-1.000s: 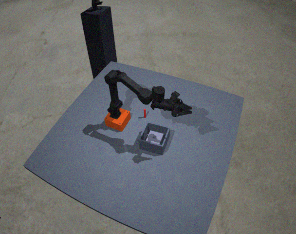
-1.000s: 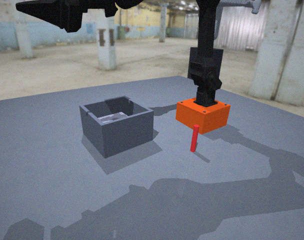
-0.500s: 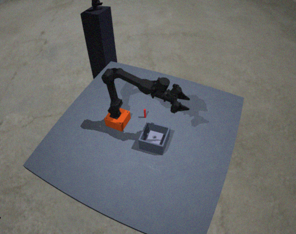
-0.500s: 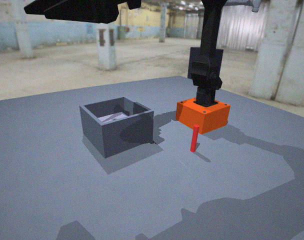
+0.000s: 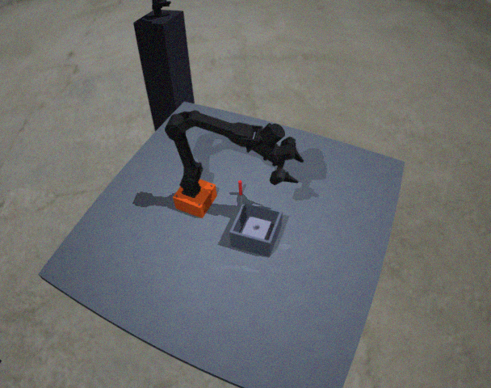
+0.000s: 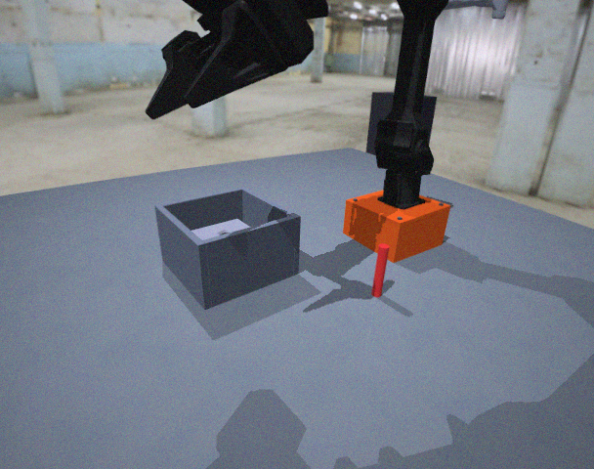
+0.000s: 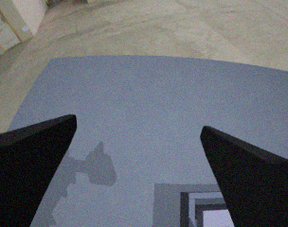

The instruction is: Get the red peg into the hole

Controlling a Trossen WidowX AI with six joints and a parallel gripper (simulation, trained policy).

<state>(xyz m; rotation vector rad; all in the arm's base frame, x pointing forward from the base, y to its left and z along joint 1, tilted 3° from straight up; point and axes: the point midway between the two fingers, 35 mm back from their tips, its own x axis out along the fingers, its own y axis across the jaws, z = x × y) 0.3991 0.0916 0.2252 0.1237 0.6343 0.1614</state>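
My gripper tip is now 26 cm past the red peg, 23 cm above it and 3 cm to the right of it. From my gripper tip the other things lie so: grey box 24 cm below, 15 cm to the right, 11 cm behind; then pale plate 22 cm below, 15 cm to the right, 11 cm behind.
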